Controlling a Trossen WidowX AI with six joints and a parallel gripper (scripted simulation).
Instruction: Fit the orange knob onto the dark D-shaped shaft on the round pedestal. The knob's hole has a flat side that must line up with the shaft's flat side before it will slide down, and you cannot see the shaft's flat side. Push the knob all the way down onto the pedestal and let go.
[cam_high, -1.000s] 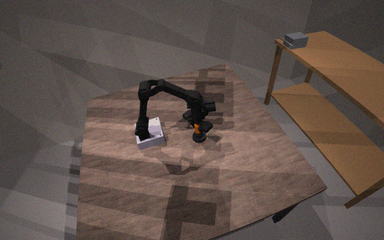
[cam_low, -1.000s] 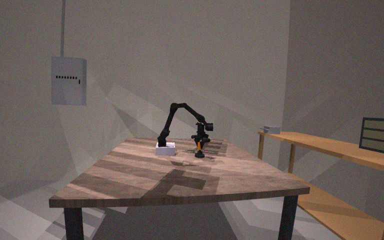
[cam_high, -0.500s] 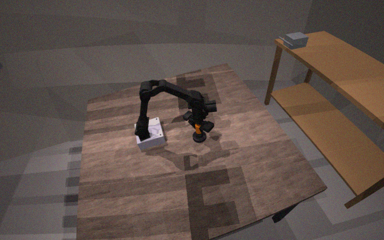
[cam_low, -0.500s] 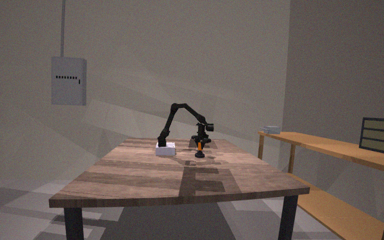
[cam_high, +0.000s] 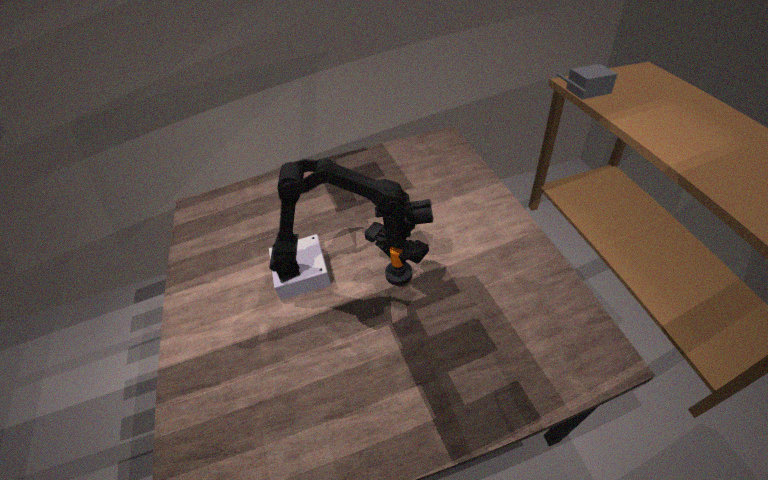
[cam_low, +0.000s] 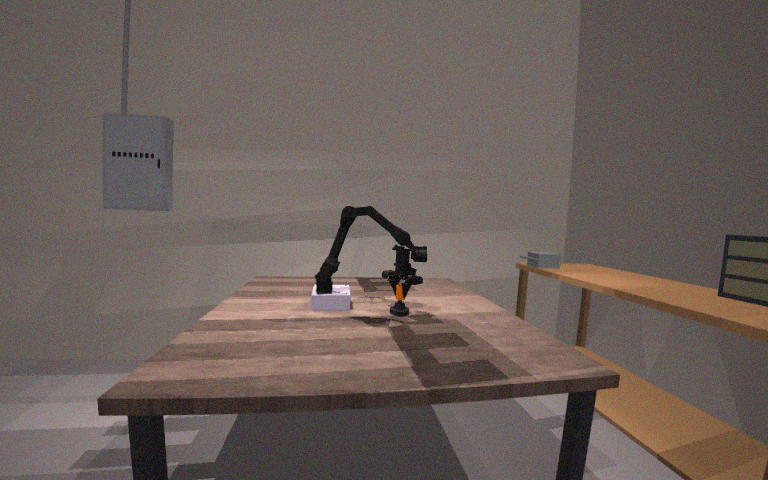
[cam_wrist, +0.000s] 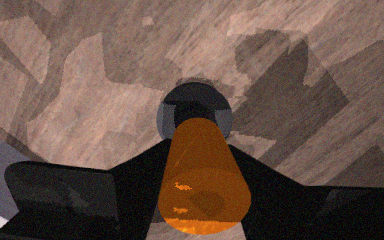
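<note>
Now: the orange knob 20 mm above my gripper tip. The rest, counted from my gripper tip: round pedestal 40 mm below.
</note>
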